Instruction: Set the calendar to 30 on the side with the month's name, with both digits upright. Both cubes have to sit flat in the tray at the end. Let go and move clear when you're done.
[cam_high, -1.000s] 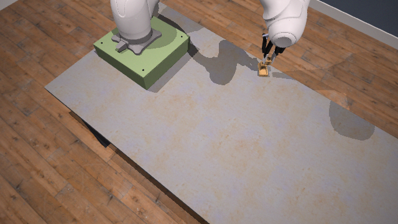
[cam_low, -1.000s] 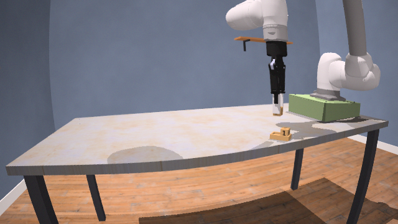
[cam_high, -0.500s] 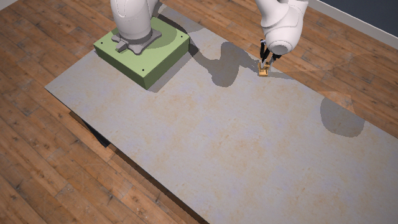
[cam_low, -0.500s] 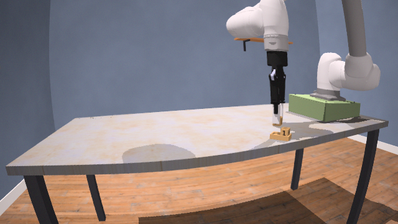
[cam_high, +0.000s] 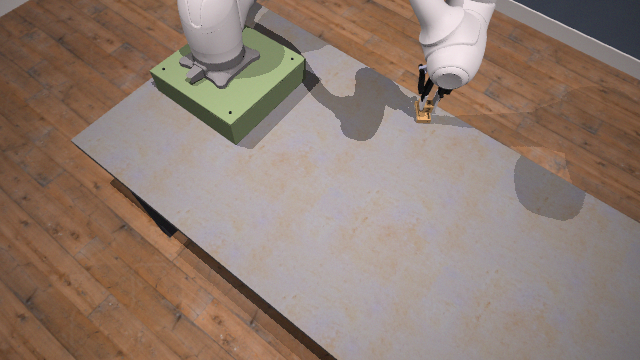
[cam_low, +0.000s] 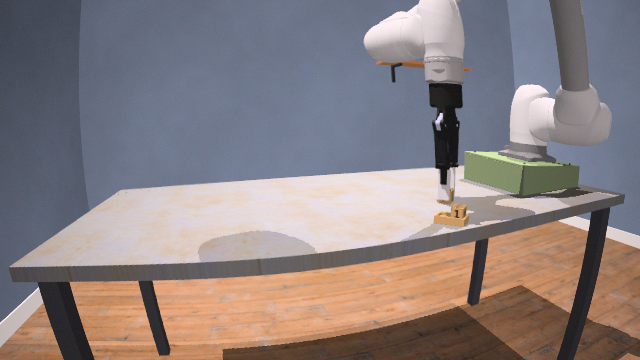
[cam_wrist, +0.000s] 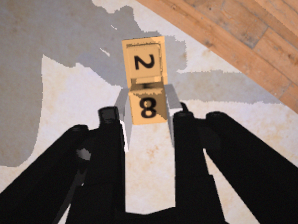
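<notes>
My hand is 3 cm above the wooden cube. The rest, counted from my hand: wooden calendar tray 8 cm below, 1 cm to the left, 1 cm behind.
</notes>
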